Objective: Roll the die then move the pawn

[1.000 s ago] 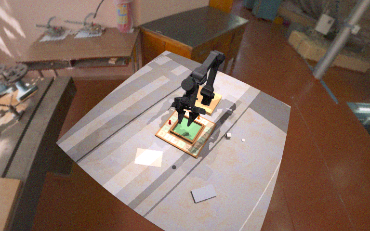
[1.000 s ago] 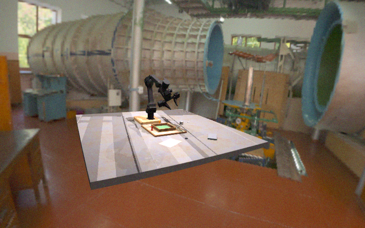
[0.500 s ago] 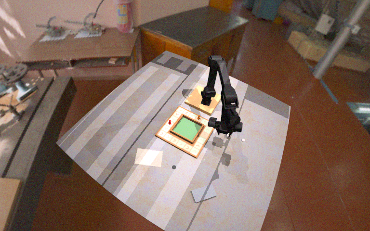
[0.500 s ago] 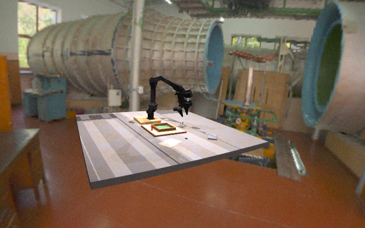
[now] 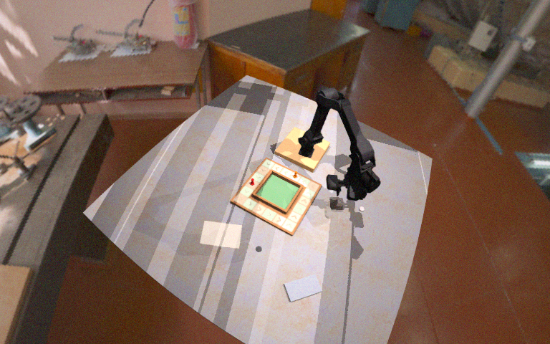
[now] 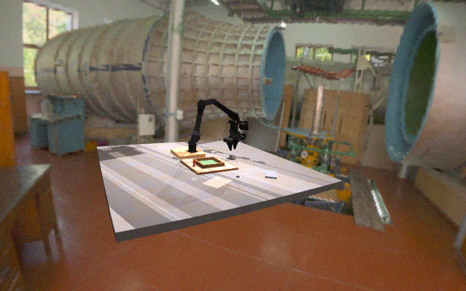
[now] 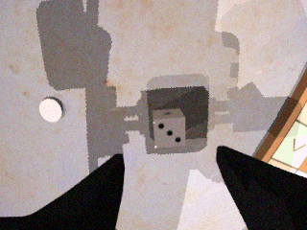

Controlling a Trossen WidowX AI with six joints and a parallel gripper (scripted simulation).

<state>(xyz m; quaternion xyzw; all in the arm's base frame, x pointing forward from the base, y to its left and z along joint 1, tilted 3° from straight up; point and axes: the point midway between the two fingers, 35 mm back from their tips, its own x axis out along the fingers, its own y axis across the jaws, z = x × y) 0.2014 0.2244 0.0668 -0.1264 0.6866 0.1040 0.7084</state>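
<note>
Right now my gripper tip is 5 cm above the white die. Round my gripper tip: orange pawn 23 cm to the right, 5 cm behind, 4 cm below; then green tray 26 cm to the right, 6 cm below, 6 cm ahead; then white disc 10 cm to the left, 6 cm below, 2 cm behind.
</note>
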